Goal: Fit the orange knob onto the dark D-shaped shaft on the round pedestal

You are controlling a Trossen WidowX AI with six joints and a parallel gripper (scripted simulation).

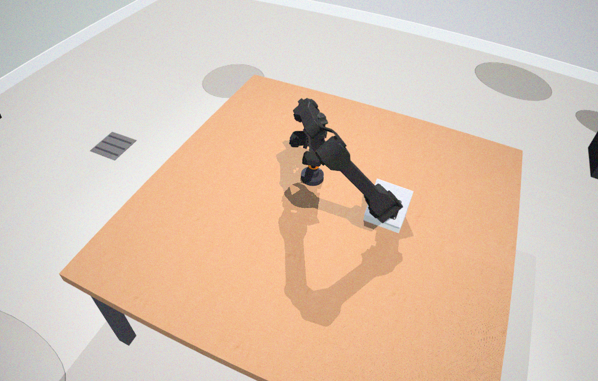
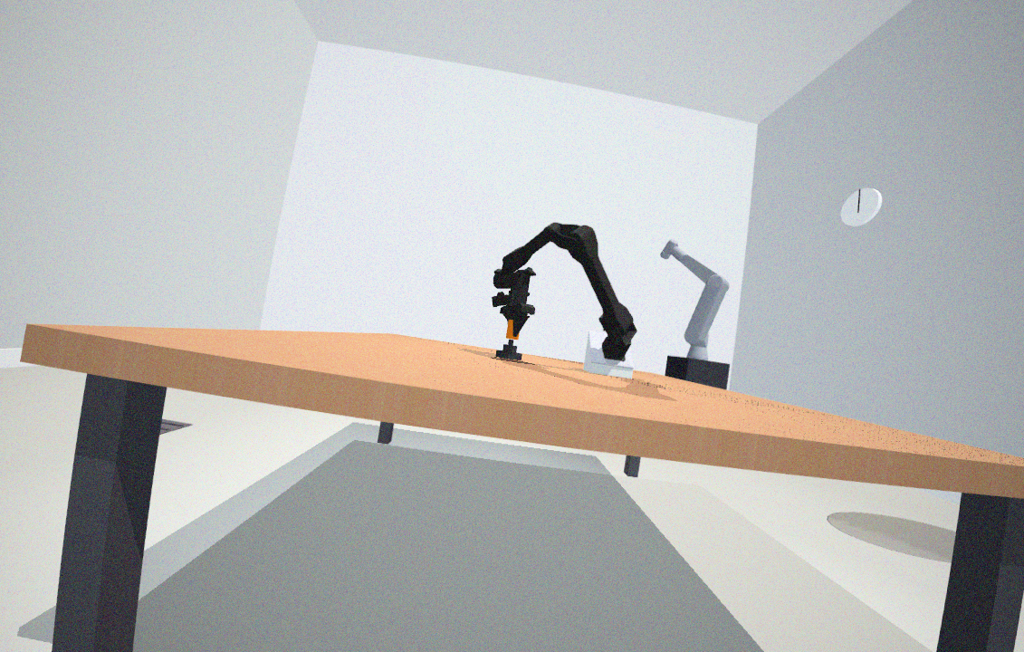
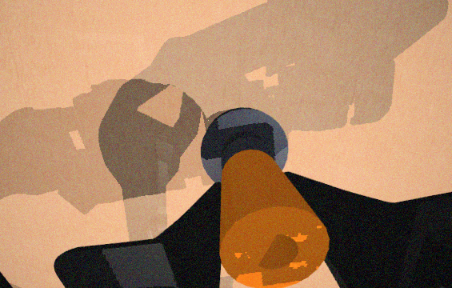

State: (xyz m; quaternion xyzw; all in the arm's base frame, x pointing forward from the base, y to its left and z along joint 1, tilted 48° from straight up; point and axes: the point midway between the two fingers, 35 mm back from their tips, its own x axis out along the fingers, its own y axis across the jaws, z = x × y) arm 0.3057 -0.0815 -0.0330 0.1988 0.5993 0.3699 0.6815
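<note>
The orange knob lies 20 mm above my gripper tip. Also, from my gripper tip: pedestal (40 mm below).
</note>
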